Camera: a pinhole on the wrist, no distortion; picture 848 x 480 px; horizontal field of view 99.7 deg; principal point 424.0 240.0 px. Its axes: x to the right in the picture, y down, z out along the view. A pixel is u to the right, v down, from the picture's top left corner.
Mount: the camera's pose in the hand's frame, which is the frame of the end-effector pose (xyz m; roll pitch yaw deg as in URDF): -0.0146 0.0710 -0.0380 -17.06 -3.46 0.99
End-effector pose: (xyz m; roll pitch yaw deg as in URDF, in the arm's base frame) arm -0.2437 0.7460 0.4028 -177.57 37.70 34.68
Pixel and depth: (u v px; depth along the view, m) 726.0 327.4 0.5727
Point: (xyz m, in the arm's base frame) -0.0158 0.4669 -0.2669
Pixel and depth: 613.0 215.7 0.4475
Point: -0.2382 0.5562 -0.0472
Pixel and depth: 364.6 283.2 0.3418
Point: -0.3330 0.4439 0.2369
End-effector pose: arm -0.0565 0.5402 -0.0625 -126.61 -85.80 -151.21
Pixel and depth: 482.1 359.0 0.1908
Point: -0.2598 0.4397 -0.0747
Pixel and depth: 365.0 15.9 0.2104
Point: -0.0851 0.3459 -0.1340
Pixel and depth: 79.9 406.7 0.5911
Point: -0.5640 0.2233 -0.7269
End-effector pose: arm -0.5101 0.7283 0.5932 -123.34 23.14 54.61
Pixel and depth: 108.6 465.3 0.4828
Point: -0.8805 0.1808 0.2413
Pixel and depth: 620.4 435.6 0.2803
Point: -0.5237 0.7021 0.2153
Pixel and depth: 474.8 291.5 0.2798
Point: -0.6336 0.6890 0.3318
